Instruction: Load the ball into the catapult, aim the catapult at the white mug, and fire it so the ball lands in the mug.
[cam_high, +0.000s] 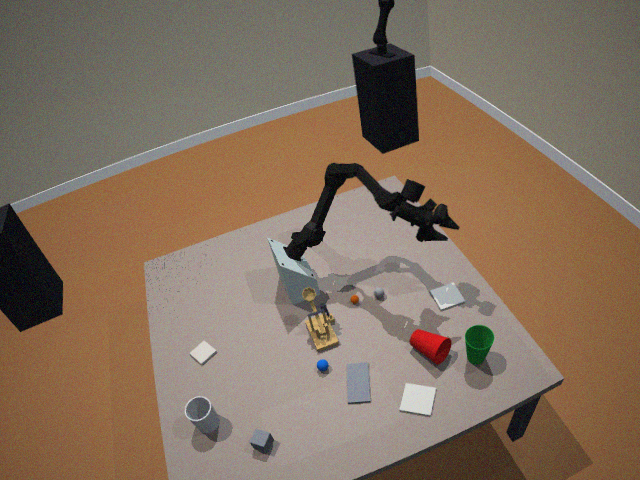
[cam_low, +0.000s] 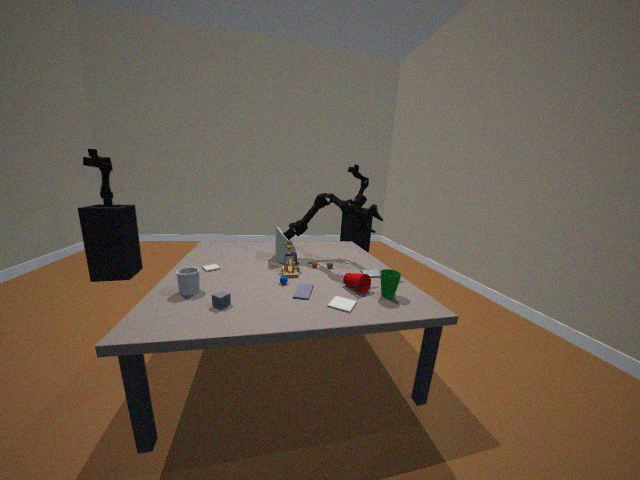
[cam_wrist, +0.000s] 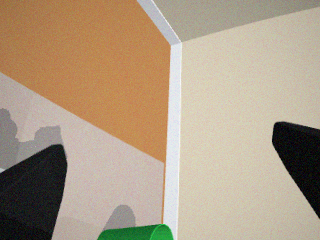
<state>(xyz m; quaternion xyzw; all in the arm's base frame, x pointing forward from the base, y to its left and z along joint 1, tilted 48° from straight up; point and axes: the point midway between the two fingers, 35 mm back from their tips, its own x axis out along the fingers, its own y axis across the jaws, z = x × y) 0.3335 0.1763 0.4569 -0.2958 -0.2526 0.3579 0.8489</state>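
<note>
Right now the wooden catapult is 90 mm behind my gripper tip, 490 mm to the right of it and 210 mm below it. Round my gripper tip: orange ball (140 mm behind, 340 mm to the right, 270 mm below); then grey ball (110 mm behind, 250 mm to the right, 260 mm below); then green cup (300 mm ahead, 100 mm to the right, 250 mm below).
</note>
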